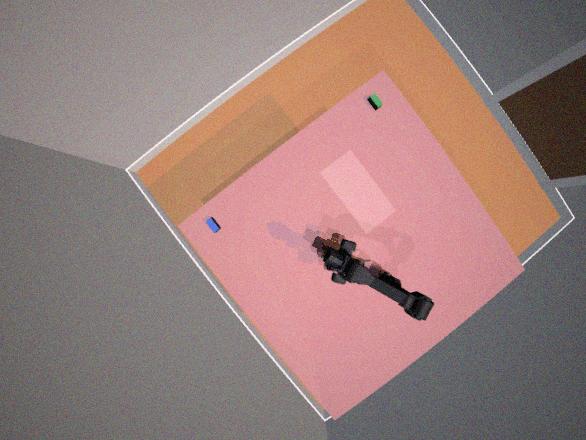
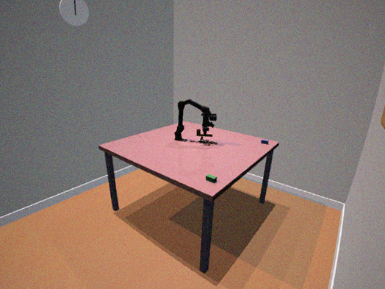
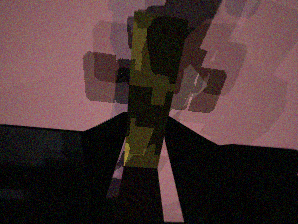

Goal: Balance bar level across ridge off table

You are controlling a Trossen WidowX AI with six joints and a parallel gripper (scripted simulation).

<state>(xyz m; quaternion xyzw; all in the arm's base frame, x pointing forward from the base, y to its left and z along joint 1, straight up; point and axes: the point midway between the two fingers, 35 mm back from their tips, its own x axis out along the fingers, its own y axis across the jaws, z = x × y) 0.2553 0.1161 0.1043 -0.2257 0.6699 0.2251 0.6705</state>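
Right now my gripper tip is 2 cm past the dark ridge, 2 cm to the left of it and 4 cm above it. From my gripper tip the other things lie so: green block: 48 cm ahead, 62 cm to the right, 5 cm below; blue block: 48 cm ahead, 38 cm to the left, 5 cm below.
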